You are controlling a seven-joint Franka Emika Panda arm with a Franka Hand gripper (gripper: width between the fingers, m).
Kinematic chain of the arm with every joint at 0, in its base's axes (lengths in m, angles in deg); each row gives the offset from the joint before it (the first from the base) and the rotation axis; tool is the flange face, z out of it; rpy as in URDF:
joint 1: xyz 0 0 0.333 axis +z
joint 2: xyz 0 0 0 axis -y
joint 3: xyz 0 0 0.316 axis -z
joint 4: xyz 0.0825 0 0 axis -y
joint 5: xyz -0.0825 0 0.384 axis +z
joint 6: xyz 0 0 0 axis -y
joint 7: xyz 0.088 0 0 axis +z
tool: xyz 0 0 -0.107 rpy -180 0 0
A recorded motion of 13 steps. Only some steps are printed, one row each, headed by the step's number.
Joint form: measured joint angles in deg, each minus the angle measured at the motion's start. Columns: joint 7, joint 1, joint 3, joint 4, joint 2, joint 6, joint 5.
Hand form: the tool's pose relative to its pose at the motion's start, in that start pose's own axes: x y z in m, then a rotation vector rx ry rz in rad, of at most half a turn. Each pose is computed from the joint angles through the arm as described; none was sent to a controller.
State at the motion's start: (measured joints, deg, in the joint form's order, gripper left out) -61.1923 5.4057 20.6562 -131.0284 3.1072 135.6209 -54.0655
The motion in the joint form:
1: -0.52 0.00 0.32 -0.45 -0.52 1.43 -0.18
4: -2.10 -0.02 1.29 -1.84 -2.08 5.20 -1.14
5: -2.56 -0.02 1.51 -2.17 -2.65 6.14 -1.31
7: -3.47 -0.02 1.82 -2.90 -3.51 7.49 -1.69
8: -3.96 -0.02 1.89 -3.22 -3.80 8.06 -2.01
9: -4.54 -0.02 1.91 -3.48 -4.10 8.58 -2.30
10: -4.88 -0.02 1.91 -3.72 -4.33 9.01 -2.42
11: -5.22 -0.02 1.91 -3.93 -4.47 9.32 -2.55
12: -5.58 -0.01 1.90 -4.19 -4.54 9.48 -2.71
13: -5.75 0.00 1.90 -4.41 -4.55 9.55 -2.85
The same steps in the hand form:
1: -0.0035 -0.0024 0.0050 0.0117 0.0000 0.0011
4: -0.0152 -0.0082 0.0206 0.0369 -0.0024 0.0000
5: -0.0189 -0.0104 0.0254 0.0424 -0.0056 -0.0002
7: -0.0266 -0.0137 0.0335 0.0484 -0.0134 -0.0007
8: -0.0299 -0.0152 0.0361 0.0514 -0.0143 -0.0014
9: -0.0329 -0.0171 0.0384 0.0545 -0.0150 -0.0004
10: -0.0355 -0.0186 0.0402 0.0577 -0.0169 -0.0005
11: -0.0376 -0.0196 0.0414 0.0600 -0.0181 0.0003
12: -0.0401 -0.0203 0.0425 0.0604 -0.0200 0.0011
13: -0.0419 -0.0206 0.0433 0.0601 -0.0215 0.0000

